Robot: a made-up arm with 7 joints.
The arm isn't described. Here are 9 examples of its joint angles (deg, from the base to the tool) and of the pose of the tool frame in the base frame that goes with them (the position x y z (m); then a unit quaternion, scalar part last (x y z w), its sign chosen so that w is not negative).
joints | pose
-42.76 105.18 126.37 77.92 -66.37 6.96 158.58 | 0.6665 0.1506 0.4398 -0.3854 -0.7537 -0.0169 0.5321
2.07 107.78 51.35 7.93 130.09 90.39 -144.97 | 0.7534 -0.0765 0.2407 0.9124 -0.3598 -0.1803 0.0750
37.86 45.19 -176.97 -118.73 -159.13 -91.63 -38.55 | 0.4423 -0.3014 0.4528 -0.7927 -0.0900 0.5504 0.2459
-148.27 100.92 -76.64 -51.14 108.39 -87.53 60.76 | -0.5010 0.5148 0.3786 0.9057 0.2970 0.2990 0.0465
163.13 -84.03 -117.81 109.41 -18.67 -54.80 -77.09 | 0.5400 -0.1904 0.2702 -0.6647 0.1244 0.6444 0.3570
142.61 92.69 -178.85 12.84 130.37 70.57 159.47 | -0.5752 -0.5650 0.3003 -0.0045 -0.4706 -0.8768 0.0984
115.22 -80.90 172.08 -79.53 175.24 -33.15 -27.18 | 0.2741 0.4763 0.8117 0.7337 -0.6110 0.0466 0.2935
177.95 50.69 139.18 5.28 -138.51 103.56 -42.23 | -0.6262 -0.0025 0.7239 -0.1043 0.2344 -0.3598 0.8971
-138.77 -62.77 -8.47 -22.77 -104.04 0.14 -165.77 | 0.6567 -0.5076 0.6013 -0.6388 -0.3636 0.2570 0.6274
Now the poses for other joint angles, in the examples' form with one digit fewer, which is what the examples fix.
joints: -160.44 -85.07 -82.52 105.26 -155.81 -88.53 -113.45
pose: 0.176 -0.288 0.475 0.805 -0.047 0.499 0.318
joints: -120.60 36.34 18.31 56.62 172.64 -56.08 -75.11
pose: -0.203 0.590 0.607 0.279 -0.027 0.259 0.924
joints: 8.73 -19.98 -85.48 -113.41 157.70 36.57 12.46
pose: -0.116 -0.328 0.587 -0.379 0.018 0.522 0.764
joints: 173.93 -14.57 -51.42 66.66 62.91 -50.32 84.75
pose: 0.066 -0.278 1.021 -0.498 -0.706 -0.188 0.468
